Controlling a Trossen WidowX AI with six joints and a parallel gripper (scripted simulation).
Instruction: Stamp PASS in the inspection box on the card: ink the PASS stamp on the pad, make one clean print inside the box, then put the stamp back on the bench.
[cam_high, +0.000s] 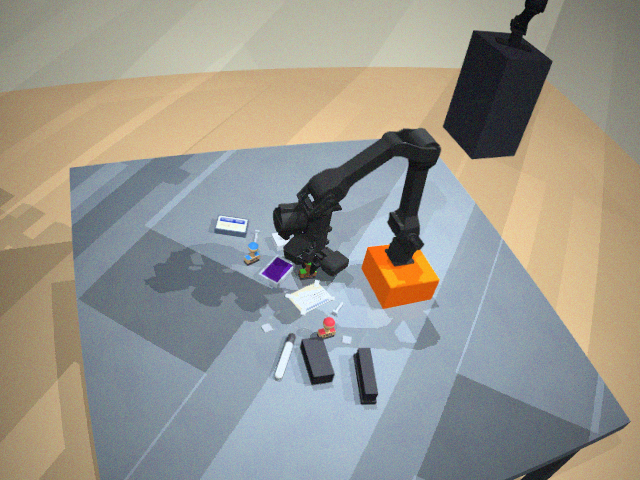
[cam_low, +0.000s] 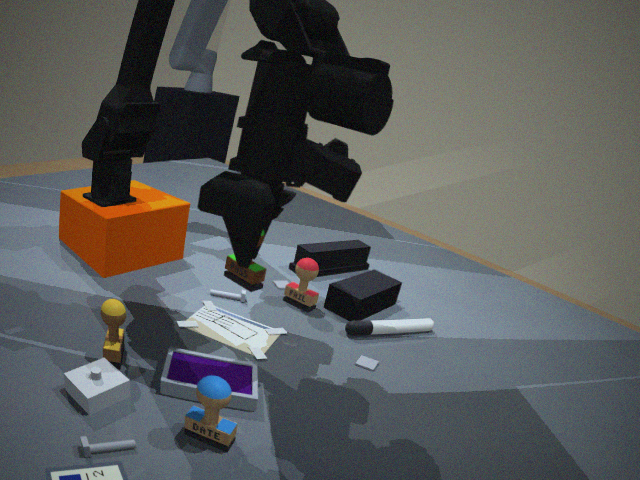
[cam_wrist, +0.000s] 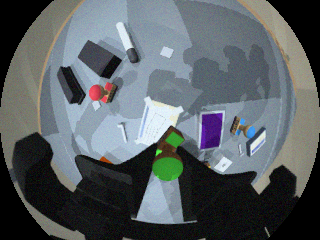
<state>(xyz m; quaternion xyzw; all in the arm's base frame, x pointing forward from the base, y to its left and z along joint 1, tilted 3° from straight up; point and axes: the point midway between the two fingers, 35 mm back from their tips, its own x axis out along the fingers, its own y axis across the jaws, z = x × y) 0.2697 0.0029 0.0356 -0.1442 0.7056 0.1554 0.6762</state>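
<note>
My gripper tip is 20 mm past the card, 10 mm to the right of it and 100 mm above it. From my gripper tip the other things lie so: red stamp 10 mm behind, 140 mm to the left, 70 mm below; then green stamp right at my gripper tip; then purple ink pad 40 mm ahead, 90 mm to the right, 90 mm below.
</note>
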